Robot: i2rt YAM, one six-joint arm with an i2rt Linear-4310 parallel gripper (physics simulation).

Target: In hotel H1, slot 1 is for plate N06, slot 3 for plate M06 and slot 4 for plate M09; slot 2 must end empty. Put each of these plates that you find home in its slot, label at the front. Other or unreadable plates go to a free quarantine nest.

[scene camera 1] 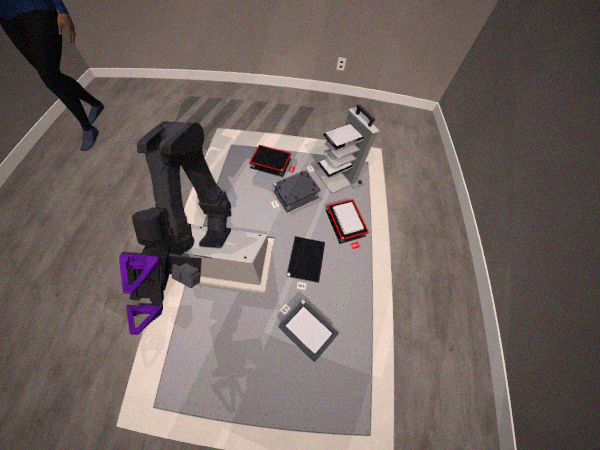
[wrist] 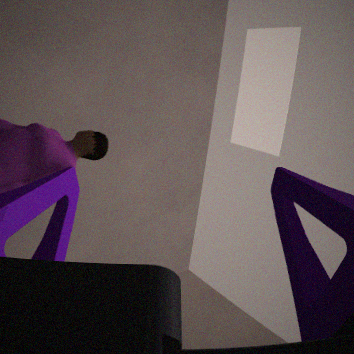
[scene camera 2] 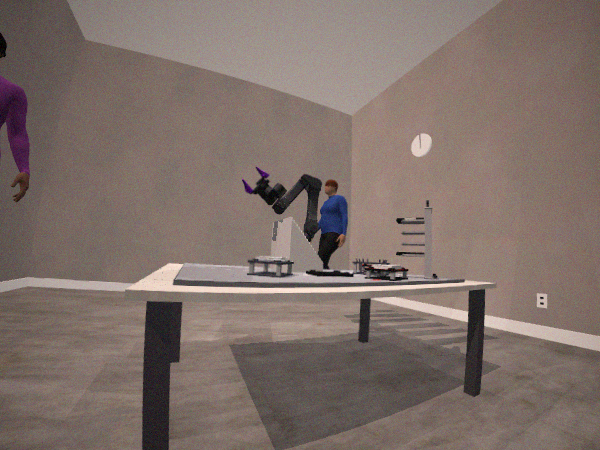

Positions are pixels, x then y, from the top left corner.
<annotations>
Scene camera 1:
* my gripper: 131, 314
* white plate: 304, 325
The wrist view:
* my gripper: 174, 177
</annotations>
